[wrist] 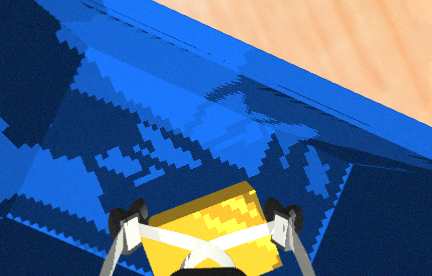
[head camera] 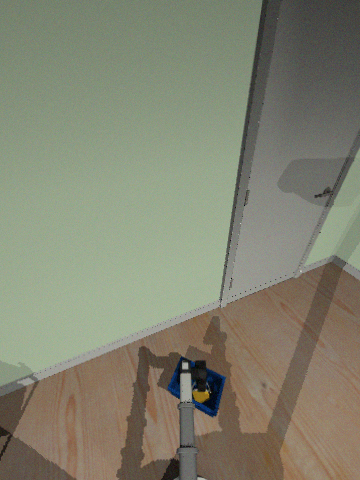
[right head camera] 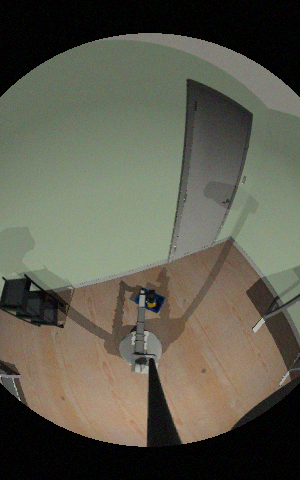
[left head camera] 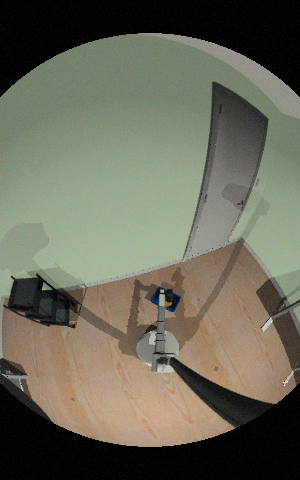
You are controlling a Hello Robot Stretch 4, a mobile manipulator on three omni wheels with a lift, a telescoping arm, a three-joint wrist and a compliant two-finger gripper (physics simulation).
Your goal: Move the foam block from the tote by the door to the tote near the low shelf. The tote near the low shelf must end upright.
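Places are measured from the robot's base along level axes (x ahead, y left, z up), in metres.
Pixels of known places: gripper, fingertip midpoint: (wrist: 207, 213) (head camera: 200, 393) (right head camera: 150, 303) (left head camera: 166, 302).
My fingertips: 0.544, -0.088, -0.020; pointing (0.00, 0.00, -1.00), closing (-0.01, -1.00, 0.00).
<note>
Ahead of a thing's pixels: the offset from my fingertips to its middle, as dx, dy, dz.
The yellow foam block @[-0.016, -0.003, +0.019] (wrist: 227, 207) (head camera: 201, 396) lies inside the blue tote @[+0.021, +0.020, +0.052] (wrist: 320, 82) (head camera: 220, 395) (left head camera: 175, 308), which stands upright on the floor by the door. My gripper (wrist: 207, 213) points down into the tote in the wrist view. Its two dark fingertips stand on opposite sides of the block and appear to touch its sides. It is shut on the block, which still sits low in the tote, slightly turned. The block's near end is partly hidden by the gripper. The tote near the low shelf cannot be made out in these views.
The grey door (head camera: 285, 200) (left head camera: 230, 175) and green wall stand beyond the tote. A black stepped frame (left head camera: 54, 306) (right head camera: 34, 300) stands at the left by the wall. White-footed furniture legs (left head camera: 267, 322) (right head camera: 261, 322) show at the right.
</note>
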